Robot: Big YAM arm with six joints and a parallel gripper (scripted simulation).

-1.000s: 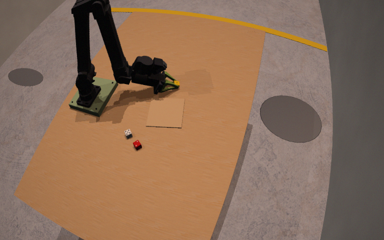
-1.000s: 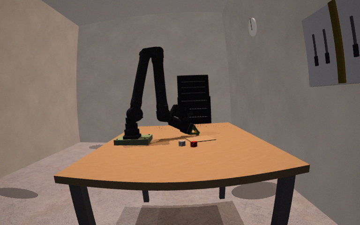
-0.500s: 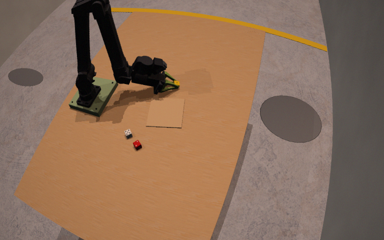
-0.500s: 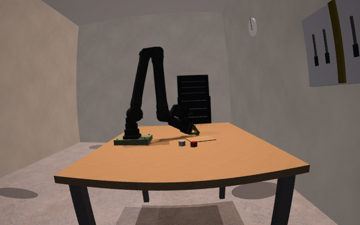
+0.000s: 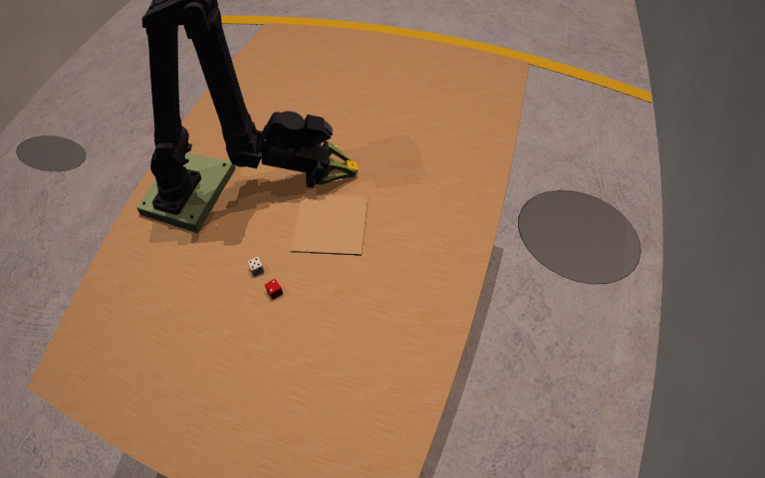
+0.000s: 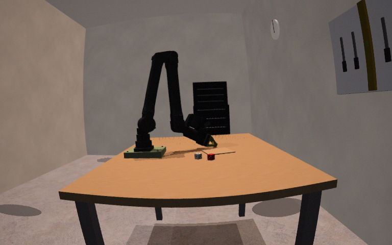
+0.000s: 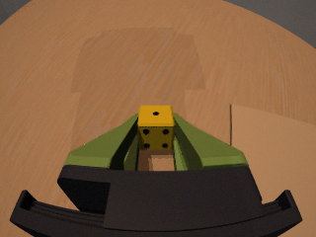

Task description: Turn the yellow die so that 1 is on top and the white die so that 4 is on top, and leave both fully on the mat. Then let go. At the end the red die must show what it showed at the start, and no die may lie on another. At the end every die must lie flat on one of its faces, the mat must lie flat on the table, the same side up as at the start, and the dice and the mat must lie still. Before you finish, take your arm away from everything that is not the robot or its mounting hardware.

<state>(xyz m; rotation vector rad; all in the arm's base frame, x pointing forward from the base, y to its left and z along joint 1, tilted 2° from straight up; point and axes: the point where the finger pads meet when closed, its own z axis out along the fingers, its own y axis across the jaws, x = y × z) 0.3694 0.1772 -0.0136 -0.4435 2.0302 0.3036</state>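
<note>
My hand is right at the yellow die. From my hand the other things lie so: tan mat: 1 cm ahead, 14 cm to the right, 1 cm below; then red die: 4 cm behind, 32 cm to the right; then white die: 9 cm behind, 28 cm to the right.
</note>
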